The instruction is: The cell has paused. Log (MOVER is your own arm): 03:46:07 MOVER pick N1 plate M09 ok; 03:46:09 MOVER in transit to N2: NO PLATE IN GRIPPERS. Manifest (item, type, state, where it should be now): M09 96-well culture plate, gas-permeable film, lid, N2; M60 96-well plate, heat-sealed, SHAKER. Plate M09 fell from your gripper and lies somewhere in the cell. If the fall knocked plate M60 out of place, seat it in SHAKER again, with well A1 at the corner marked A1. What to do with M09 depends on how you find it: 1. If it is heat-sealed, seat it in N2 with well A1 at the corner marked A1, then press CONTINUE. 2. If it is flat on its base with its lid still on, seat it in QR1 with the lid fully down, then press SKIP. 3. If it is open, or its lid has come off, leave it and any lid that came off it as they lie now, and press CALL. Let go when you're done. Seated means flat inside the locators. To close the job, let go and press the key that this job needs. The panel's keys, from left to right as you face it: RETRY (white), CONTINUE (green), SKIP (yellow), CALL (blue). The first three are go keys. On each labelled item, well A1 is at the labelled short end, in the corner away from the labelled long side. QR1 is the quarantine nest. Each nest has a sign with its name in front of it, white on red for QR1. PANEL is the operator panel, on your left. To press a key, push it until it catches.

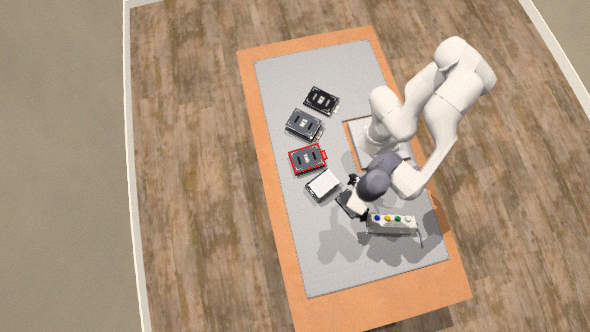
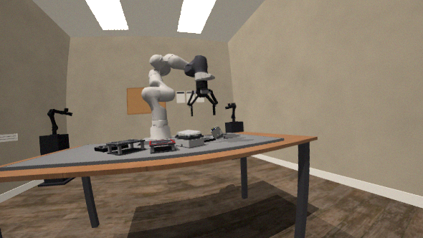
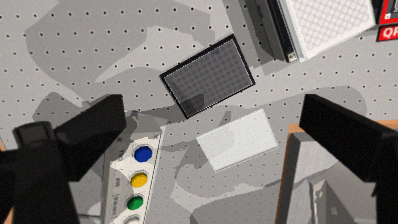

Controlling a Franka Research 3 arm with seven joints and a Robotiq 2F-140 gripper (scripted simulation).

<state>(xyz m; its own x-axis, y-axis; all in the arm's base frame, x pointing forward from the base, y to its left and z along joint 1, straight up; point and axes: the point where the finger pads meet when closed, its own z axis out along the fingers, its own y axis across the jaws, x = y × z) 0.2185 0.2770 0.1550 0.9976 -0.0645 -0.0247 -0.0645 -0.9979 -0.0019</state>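
Now: the white 96-well plate 9 cm ahead of my hand, 12 cm to the right of it and 11 cm below it. From my hand the other things lie so: yellow skip key 15 cm behind, 12 cm to the left, 11 cm below; blue call key 10 cm behind, 10 cm to the left, 11 cm below; dark plate 1 cm behind, 17 cm below.
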